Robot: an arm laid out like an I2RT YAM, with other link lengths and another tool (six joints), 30 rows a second.
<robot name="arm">
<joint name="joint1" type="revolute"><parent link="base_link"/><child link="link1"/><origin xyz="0.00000 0.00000 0.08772" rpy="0.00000 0.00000 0.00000"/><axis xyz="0 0 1"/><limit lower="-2.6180" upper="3.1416"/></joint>
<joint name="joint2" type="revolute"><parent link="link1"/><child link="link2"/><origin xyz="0.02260 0.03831 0.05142" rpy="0.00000 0.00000 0.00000"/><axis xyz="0 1 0"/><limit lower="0.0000" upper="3.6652"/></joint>
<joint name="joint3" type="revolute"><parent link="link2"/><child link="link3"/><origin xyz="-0.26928 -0.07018 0.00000" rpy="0.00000 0.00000 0.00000"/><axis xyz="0 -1 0"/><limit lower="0.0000" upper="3.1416"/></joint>
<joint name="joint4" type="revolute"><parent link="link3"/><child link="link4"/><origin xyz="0.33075 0.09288 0.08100" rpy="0.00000 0.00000 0.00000"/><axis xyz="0 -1 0"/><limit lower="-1.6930" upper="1.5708"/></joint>
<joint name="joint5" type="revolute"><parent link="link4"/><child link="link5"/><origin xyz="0.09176 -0.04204 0.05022" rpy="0.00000 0.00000 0.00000"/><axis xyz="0 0 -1"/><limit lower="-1.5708" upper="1.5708"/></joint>
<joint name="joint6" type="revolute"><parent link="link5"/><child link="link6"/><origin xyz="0.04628 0.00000 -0.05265" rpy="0.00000 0.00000 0.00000"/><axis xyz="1 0 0"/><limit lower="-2.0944" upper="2.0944"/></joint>
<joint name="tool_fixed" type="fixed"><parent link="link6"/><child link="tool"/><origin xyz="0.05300 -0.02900 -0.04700" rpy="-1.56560 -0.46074 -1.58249"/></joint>
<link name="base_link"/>
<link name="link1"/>
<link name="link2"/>
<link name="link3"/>
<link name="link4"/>
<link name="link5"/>
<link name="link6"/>
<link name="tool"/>
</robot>
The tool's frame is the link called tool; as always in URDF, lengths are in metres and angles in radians.
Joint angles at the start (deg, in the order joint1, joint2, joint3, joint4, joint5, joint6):
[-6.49 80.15 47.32 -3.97 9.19 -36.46]
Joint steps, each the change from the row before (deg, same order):
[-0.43 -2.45 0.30 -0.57 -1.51 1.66]
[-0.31 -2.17 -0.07 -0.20 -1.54 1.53]
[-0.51 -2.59 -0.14 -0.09 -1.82 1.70]
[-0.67 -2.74 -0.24 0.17 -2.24 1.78]
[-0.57 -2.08 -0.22 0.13 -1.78 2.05]
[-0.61 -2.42 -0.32 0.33 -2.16 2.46]
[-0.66 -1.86 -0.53 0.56 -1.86 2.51]
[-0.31 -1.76 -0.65 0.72 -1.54 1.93]
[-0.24 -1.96 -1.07 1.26 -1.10 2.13]
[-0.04 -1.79 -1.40 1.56 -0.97 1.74]
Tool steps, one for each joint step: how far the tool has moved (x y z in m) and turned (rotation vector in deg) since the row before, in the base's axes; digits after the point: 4 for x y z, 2 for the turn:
[-0.0013 -0.0001 0.0162 1.92 -2.67 -0.16]
[-0.0020 0.0010 0.0122 1.85 -2.33 0.13]
[-0.0030 0.0003 0.0146 2.05 -2.81 0.16]
[-0.0034 0.0001 0.0152 2.23 -3.11 0.43]
[-0.0033 0.0004 0.0106 2.29 -2.41 0.10]
[-0.0039 0.0012 0.0122 2.71 -2.87 0.34]
[-0.0036 0.0005 0.0073 2.68 -2.26 0.11]
[-0.0032 0.0023 0.0065 2.00 -2.07 0.46]
[-0.0039 0.0023 0.0056 1.96 -2.34 0.13]
[-0.0035 0.0033 0.0027 1.57 -2.07 0.40]

